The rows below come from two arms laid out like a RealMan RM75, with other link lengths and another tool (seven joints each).
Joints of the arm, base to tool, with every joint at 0 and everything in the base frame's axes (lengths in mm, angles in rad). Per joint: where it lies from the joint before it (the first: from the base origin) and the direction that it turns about. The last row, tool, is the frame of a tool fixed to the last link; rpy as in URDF.
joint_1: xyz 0 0 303 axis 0 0 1
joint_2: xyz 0 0 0 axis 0 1 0
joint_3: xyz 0 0 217.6 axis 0 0 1
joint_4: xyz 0 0 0 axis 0 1 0
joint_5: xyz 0 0 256.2 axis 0 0 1
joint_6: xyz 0 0 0 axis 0 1 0
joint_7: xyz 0 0 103.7 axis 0 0 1
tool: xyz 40 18 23 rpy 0 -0.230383 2.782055
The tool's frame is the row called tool.
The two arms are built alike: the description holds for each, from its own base.
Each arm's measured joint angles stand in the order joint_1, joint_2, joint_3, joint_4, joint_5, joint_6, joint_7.
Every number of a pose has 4 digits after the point. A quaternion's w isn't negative.
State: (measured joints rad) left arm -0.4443 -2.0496 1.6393 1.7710 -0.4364 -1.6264 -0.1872; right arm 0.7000 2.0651 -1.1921 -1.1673 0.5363 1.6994 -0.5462
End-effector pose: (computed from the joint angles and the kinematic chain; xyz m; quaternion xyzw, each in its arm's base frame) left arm -0.0507 0.3599 0.1035 -0.6034 0.6986 0.3844 0.0104; right arm 0.1668 0.3372 0.1158 0.2742 0.9112 0.0475 0.3039
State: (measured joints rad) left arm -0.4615 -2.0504 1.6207 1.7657 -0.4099 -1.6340 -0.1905; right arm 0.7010 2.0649 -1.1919 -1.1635 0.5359 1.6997 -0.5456
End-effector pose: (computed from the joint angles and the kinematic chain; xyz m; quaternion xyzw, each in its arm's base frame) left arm -0.0505 0.3647 0.1094 -0.6016 0.6924 0.3983 0.0114; right arm 0.1672 0.3371 0.1155 0.2752 0.9107 0.0462 0.3044
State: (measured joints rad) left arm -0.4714 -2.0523 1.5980 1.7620 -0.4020 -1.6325 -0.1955; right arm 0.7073 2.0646 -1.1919 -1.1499 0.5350 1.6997 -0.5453
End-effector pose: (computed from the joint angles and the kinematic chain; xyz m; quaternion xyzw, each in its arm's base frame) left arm -0.0503 0.3689 0.1154 -0.6051 0.6853 0.4047 0.0193; right arm 0.1676 0.3373 0.1140 0.2764 0.9100 0.0422 0.3061
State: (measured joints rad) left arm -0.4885 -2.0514 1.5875 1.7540 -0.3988 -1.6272 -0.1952; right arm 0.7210 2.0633 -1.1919 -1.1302 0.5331 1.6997 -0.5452
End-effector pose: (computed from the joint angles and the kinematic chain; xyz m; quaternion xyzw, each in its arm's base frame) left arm -0.0471 0.3724 0.1177 -0.6023 0.6857 0.4079 0.0247; right arm 0.1668 0.3384 0.1121 0.2760 0.9094 0.0376 0.3089
